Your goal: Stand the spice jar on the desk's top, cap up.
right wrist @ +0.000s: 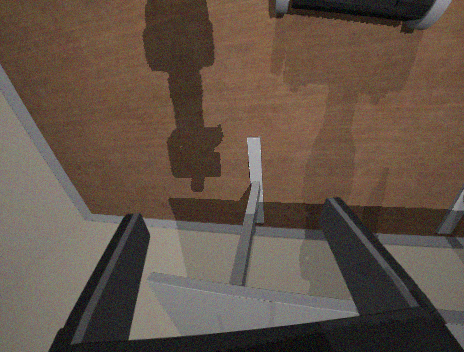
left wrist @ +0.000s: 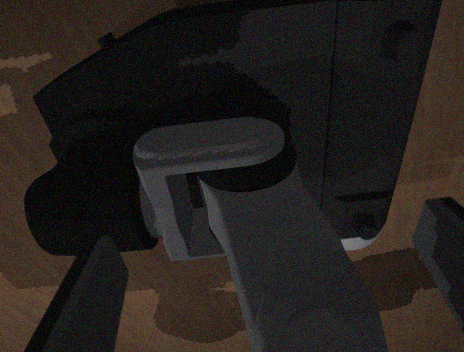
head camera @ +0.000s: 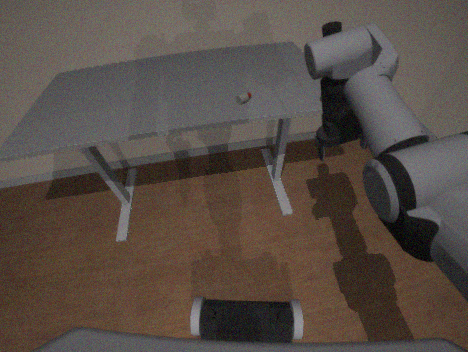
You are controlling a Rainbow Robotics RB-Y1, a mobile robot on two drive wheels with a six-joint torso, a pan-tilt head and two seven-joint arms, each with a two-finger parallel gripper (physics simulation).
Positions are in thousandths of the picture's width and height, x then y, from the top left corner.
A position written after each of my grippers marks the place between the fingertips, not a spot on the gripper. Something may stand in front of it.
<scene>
My left gripper shows in the left wrist view (579, 675); in the right wrist view it is out of frame, in the head camera view it is out of frame. My right gripper shows in the right wrist view (508, 618) and in the head camera view (732, 433); in the left wrist view it is out of frame.
</scene>
